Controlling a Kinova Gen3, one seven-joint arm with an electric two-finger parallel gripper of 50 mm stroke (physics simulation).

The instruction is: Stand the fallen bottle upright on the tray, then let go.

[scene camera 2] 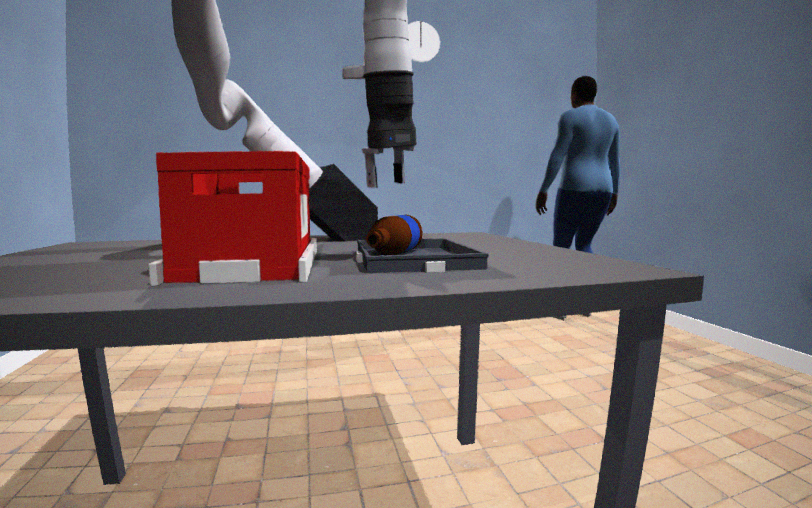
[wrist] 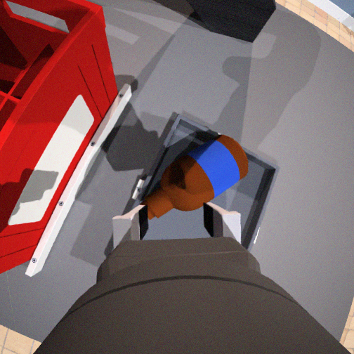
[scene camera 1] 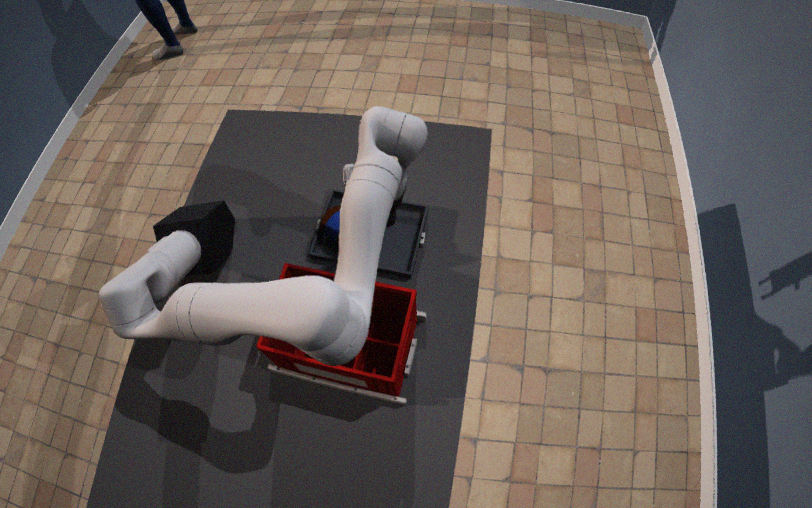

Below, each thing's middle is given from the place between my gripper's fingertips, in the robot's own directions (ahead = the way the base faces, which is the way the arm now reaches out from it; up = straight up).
Labels:
My hand is 6 cm past the brown bottle [scene camera 2: 391, 235], 4 cm to the right of it and 9 cm above it. Also, from my hand: red crate [scene camera 2: 203, 217]: 5 cm behind, 23 cm to the right, 5 cm below; then dark tray [scene camera 1: 401, 242]: 1 cm behind, 6 cm to the left, 12 cm below.

